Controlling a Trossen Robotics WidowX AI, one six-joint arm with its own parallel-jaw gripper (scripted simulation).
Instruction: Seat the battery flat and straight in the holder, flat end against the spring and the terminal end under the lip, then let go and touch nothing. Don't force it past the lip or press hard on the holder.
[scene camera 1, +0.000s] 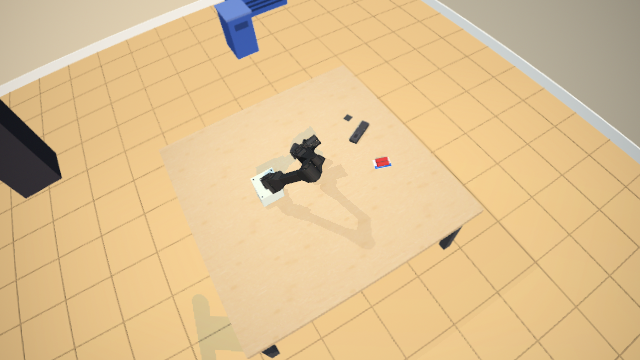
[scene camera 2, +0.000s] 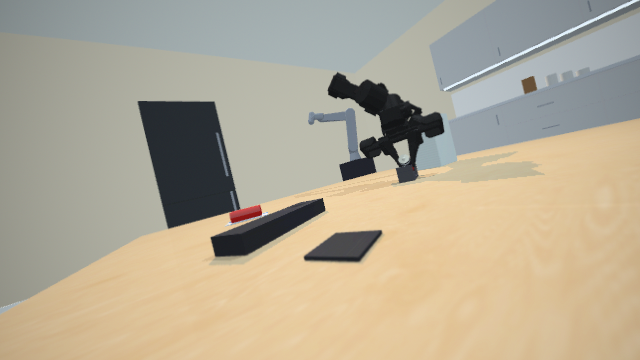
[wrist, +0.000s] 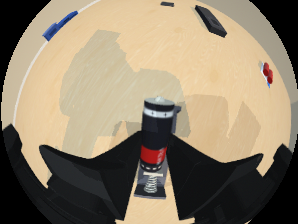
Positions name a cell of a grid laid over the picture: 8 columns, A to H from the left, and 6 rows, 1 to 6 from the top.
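I see my gripper in scene camera 2 (scene camera 2: F3), and the wrist view (wrist: E4) shows the gripper as well. A battery (wrist: E4) is there in the wrist view, and scene camera 2 gives me a black battery door (scene camera 2: E5).
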